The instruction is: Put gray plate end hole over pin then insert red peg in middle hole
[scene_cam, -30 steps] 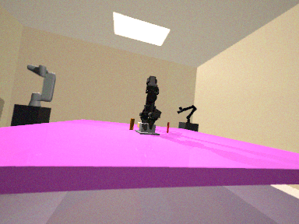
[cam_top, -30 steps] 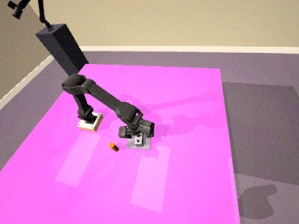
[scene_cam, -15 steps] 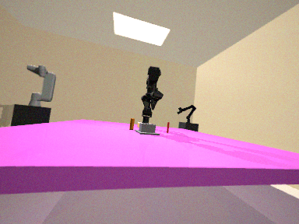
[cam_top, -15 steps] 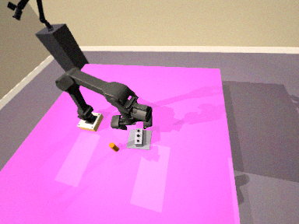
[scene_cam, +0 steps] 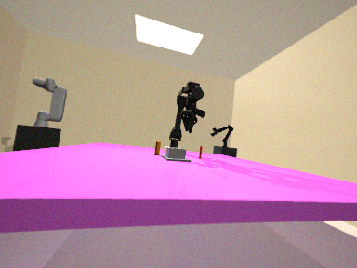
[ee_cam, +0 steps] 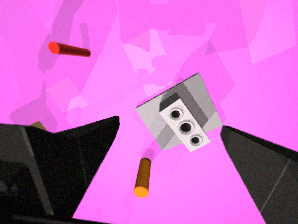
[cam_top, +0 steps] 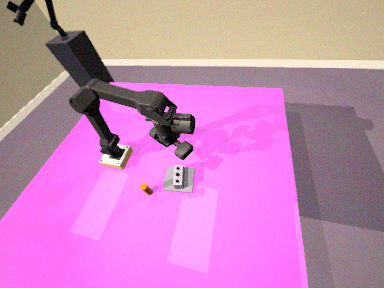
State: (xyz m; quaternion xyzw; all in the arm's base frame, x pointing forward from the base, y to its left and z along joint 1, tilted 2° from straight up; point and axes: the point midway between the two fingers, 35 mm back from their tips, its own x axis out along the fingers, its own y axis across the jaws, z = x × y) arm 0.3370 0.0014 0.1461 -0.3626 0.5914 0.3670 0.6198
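The red peg lies 120 mm to the left of my gripper tip, 110 mm below it and 100 mm behind it. From my gripper tip the other things lie so: gray plate: 100 mm below, 60 mm to the right, 10 mm ahead; gray base: 140 mm below, 50 mm to the right, 10 mm ahead; orange cylinder: 150 mm to the right, 110 mm below, 110 mm behind.
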